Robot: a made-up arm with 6 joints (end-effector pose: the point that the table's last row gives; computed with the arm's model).
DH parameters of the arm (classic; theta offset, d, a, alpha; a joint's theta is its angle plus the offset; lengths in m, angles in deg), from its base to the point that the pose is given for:
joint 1: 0 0.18 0 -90
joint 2: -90 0 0.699 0
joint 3: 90 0.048 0 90
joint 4: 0 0.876 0 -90
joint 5: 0 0 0 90
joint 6: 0 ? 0 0
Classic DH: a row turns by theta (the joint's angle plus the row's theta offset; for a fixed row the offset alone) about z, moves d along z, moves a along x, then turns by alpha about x.
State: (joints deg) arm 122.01 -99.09 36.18 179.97 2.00 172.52
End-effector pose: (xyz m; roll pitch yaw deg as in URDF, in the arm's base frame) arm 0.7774 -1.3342 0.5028 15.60 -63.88 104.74
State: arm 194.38 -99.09 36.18 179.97 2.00 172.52
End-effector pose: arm 1.5070 0.3368 0.5028 15.60 -63.88 177.11
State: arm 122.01 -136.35 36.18 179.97 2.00 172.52
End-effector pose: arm 0.7141 -1.2328 -0.4975 148.78 -75.73 -25.97
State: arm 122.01 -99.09 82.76 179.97 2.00 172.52
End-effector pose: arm 0.4692 -0.8412 0.9871 2.48 -18.17 114.10
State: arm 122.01 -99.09 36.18 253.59 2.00 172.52
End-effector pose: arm 0.7793 -1.3320 0.5046 -61.20 -22.10 -157.53
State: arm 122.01 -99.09 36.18 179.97 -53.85 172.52
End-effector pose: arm 0.7453 -1.2828 0.5485 1.22 -8.98 114.42
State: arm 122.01 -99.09 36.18 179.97 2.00 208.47
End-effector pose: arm 0.7774 -1.3342 0.5028 -45.49 -52.78 173.95
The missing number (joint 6, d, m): 0.081
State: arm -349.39 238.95 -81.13 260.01 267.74 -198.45
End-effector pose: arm -0.3010 0.0735 -0.9941 92.56 -49.69 -161.24
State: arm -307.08 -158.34 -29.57 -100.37 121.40 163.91
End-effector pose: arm -0.0630 -0.1165 -1.2938 -10.61 56.87 -44.22
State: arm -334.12 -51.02 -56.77 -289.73 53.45 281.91
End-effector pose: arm -1.3344 -0.5259 0.3582 72.54 -75.27 -96.52
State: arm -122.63 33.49 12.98 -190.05 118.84 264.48
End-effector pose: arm -0.4584 -0.8279 1.3900 -72.94 1.99 -41.22
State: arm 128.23 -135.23 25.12 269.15 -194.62 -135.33
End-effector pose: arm 0.7464 -0.9920 -0.5908 -61.14 47.00 44.68
